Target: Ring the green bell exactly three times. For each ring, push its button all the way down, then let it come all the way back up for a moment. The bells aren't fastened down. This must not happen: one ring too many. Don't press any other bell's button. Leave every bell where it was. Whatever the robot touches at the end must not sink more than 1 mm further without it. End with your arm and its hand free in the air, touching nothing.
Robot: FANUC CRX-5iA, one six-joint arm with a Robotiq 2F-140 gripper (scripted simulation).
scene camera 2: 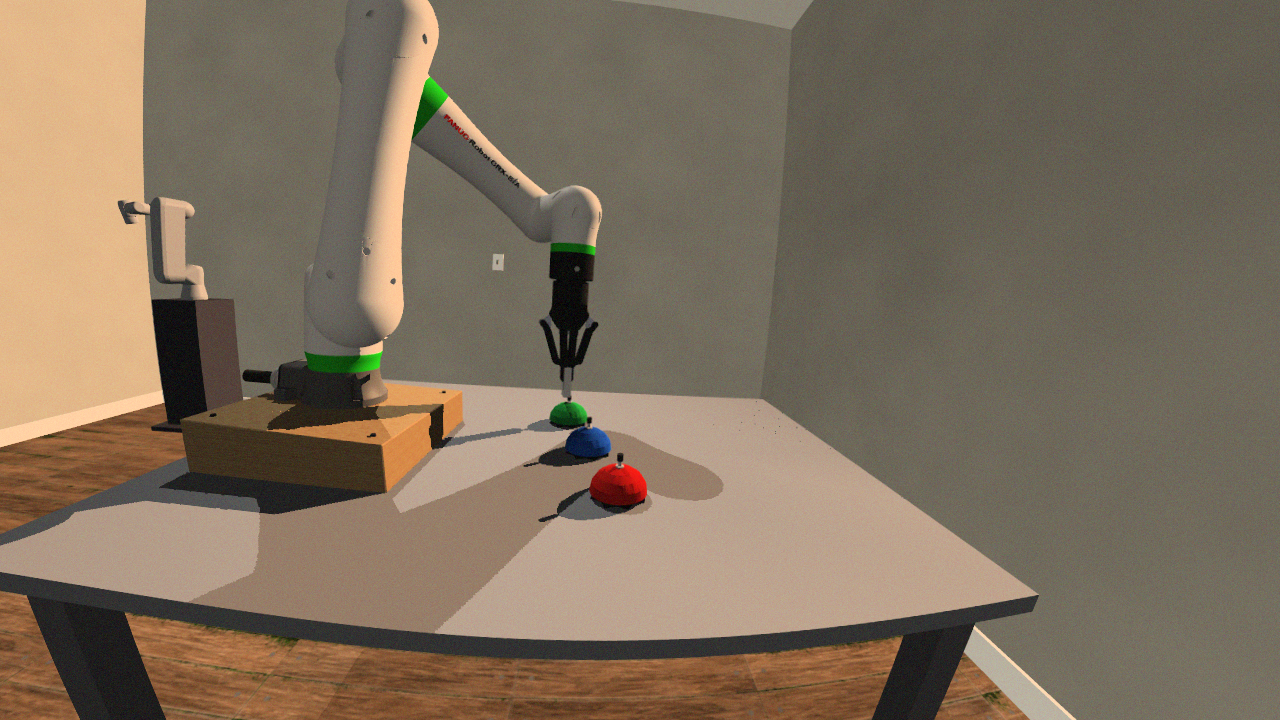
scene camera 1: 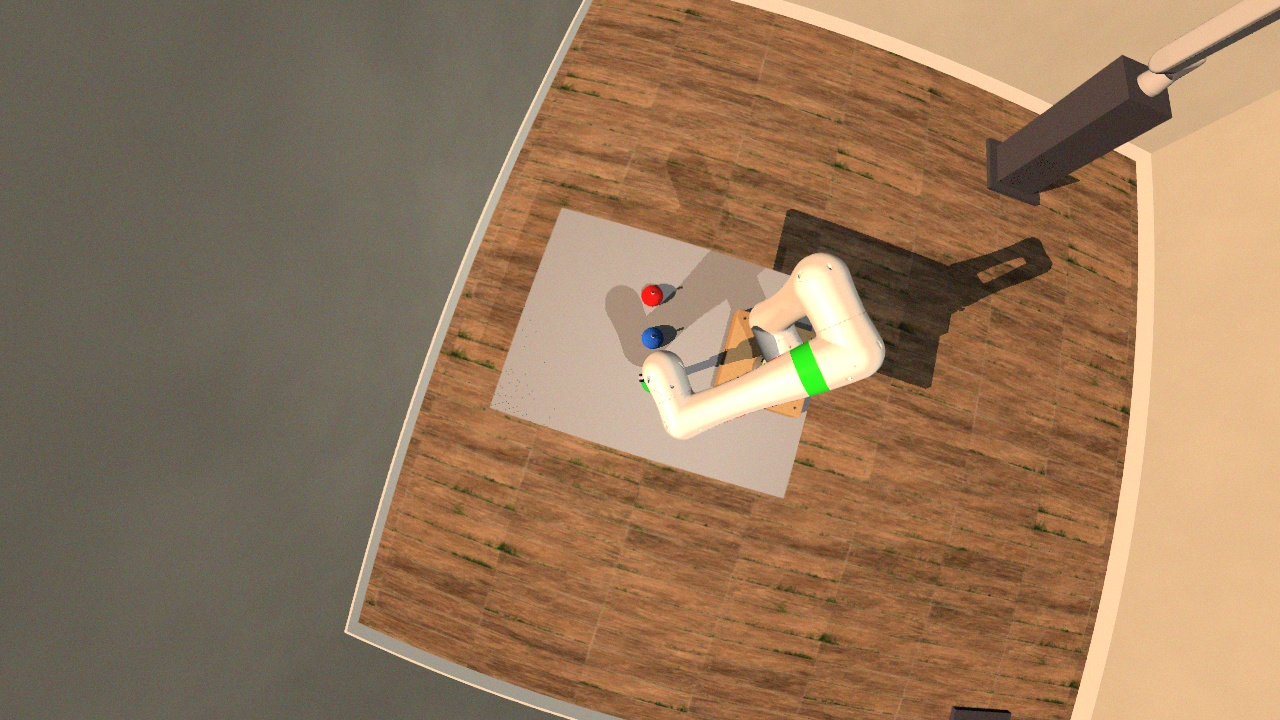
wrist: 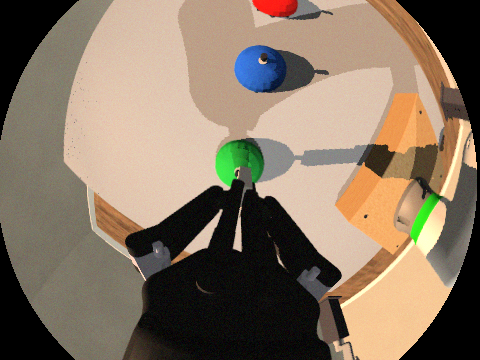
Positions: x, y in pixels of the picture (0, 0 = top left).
Labels:
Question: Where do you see a green bell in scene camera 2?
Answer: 569, 414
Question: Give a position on a green bell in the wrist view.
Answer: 232, 155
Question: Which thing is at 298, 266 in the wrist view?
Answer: My gripper.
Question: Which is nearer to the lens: the red bell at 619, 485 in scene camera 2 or the blue bell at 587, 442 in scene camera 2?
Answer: The red bell.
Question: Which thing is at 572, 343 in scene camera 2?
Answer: My gripper.

